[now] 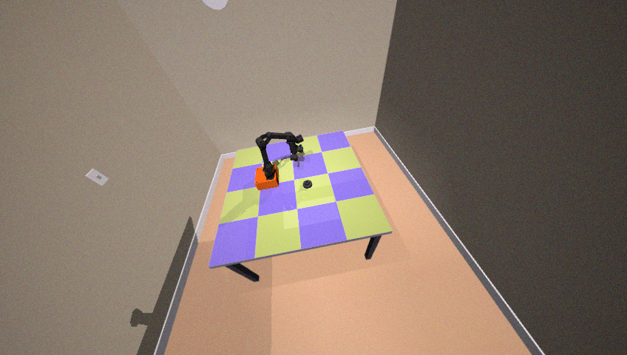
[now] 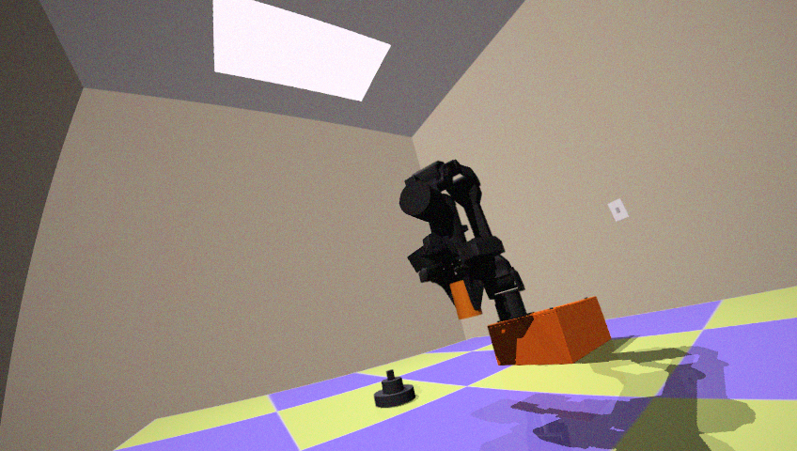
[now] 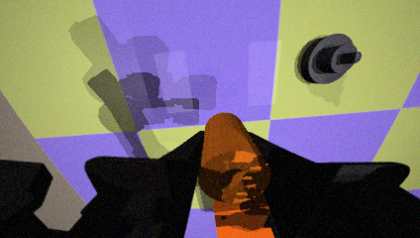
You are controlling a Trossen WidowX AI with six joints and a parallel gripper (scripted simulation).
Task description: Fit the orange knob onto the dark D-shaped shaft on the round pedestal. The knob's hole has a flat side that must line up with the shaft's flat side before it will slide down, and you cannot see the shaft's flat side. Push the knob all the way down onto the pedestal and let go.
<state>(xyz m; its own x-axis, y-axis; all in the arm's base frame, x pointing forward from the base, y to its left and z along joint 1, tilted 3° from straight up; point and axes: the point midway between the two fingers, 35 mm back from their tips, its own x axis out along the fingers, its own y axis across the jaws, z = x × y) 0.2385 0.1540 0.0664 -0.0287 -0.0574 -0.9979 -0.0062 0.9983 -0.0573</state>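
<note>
Right now the pedestal is 20 cm to the right of my gripper tip, 11 cm below it and 9 cm ahead of it. The rest, counted from my gripper tip: orange knob (2 cm above).
</note>
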